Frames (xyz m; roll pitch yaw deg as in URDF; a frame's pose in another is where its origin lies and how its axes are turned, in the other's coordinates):
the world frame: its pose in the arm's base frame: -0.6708 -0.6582 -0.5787 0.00 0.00 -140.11
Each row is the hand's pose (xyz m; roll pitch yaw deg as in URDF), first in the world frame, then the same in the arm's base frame.
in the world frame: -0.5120 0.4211 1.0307 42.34 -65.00 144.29
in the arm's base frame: -0.0079 -0.6529 0.4520 42.34 -65.00 4.18
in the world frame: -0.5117 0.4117 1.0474 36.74 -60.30 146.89
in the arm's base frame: -0.0142 -0.6459 0.4687 36.74 -60.30 6.78
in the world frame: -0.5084 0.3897 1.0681 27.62 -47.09 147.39
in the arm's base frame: -0.0308 -0.6312 0.4894 27.62 -47.09 7.28
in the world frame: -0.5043 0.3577 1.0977 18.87 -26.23 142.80
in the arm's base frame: -0.0545 -0.6092 0.5190 18.87 -26.23 2.69
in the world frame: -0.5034 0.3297 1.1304 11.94 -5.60 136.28
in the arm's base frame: -0.0731 -0.5883 0.5517 11.94 -5.60 -3.83
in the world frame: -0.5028 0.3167 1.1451 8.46 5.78 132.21
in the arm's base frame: -0.0819 -0.5787 0.5664 8.46 5.78 -7.90
